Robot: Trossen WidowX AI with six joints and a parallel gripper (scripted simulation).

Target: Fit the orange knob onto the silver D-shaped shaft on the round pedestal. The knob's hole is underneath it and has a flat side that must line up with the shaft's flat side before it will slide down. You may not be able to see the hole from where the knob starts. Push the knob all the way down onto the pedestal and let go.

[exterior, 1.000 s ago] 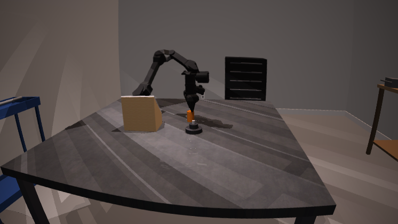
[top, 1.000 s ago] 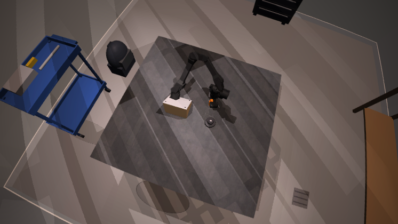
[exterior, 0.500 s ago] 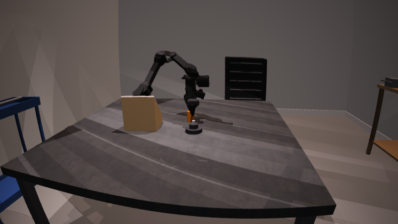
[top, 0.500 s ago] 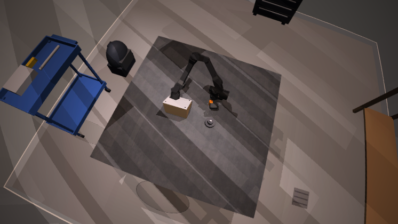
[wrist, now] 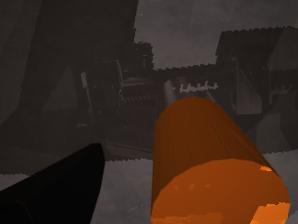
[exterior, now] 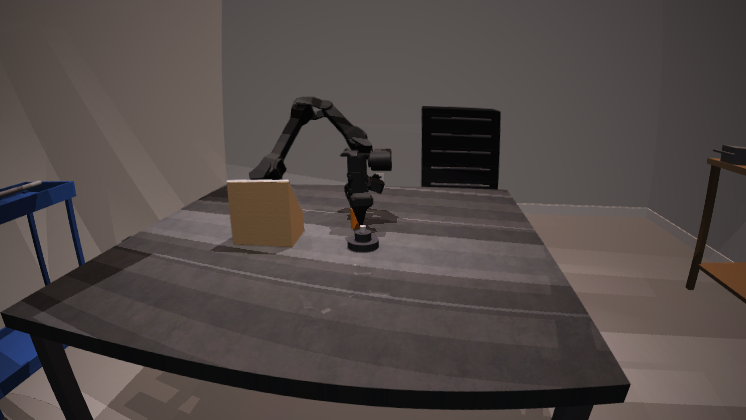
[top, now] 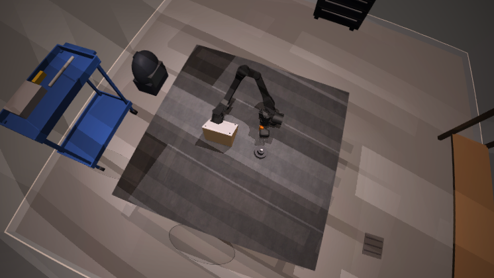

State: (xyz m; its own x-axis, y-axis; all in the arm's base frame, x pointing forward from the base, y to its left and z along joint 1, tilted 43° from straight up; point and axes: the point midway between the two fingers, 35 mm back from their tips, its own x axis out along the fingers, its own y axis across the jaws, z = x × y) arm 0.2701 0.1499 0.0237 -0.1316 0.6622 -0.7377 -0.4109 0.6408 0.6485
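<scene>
My gripper tip is 20 mm below the orange knob. From my gripper tip the other things lie so: round dark pedestal 160 mm to the right, 60 mm ahead, 10 mm above.
</scene>
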